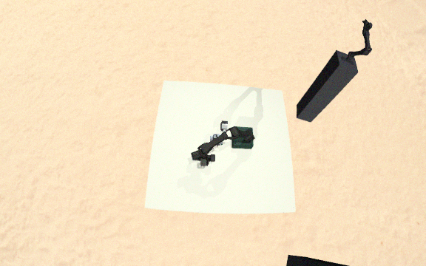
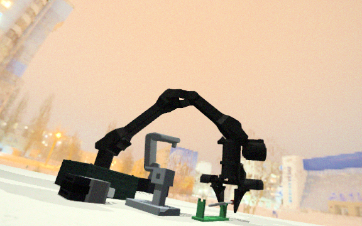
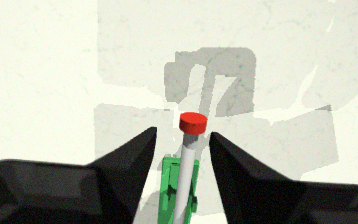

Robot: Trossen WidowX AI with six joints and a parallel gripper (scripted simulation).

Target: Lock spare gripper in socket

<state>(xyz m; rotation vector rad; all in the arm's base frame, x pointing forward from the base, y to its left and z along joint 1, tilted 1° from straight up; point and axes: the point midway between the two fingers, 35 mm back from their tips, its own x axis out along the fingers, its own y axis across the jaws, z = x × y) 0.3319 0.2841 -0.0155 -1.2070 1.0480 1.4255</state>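
Right now the green cradle is 20 mm ahead of my gripper tip and 100 mm to the right of it. The rest, counted from my gripper tip: spare gripper (100 mm behind, 370 mm to the right); then grey mount (60 mm behind, 230 mm to the right, 30 mm above).
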